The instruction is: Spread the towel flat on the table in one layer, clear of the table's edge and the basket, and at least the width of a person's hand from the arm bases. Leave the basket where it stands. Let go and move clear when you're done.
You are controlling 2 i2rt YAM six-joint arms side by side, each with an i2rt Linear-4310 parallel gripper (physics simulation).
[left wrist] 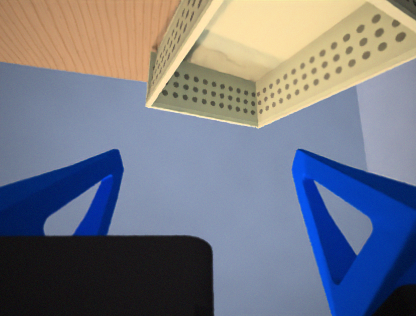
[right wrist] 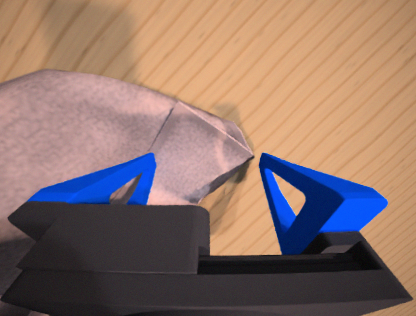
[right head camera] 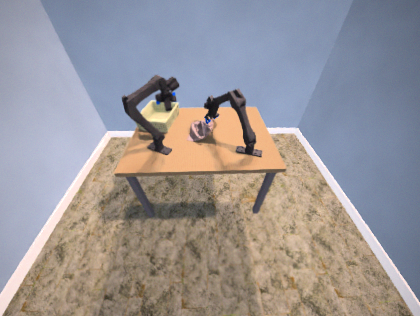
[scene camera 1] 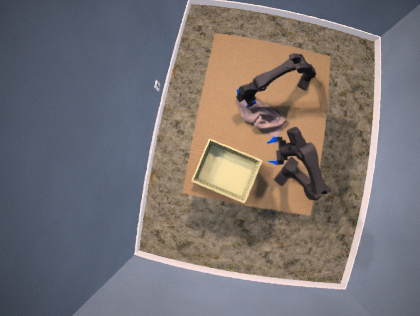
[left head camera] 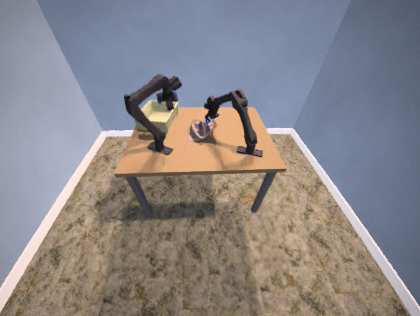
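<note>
The pinkish-grey towel (left head camera: 201,131) (right head camera: 200,131) (scene camera 1: 262,117) (right wrist: 100,115) lies bunched and folded in a small heap near the middle of the table (left head camera: 200,162) (scene camera 1: 217,65). In the right wrist view a folded corner points to the right. My right gripper (scene camera 1: 245,99) (right wrist: 207,158) is open above that corner, one finger over the cloth and the other just past its tip. My left gripper (scene camera 1: 271,151) (left wrist: 207,159) is open and empty, raised near the basket and away from the towel. The basket (left head camera: 158,126) (scene camera 1: 218,193) (left wrist: 325,60) stands upright at the table's far left in the head views.
The left arm base (left head camera: 160,149) and right arm base (left head camera: 250,151) stand toward the near side of the table in the left head view. The left arm reaches up beside the basket. The right arm arches over the table to the towel.
</note>
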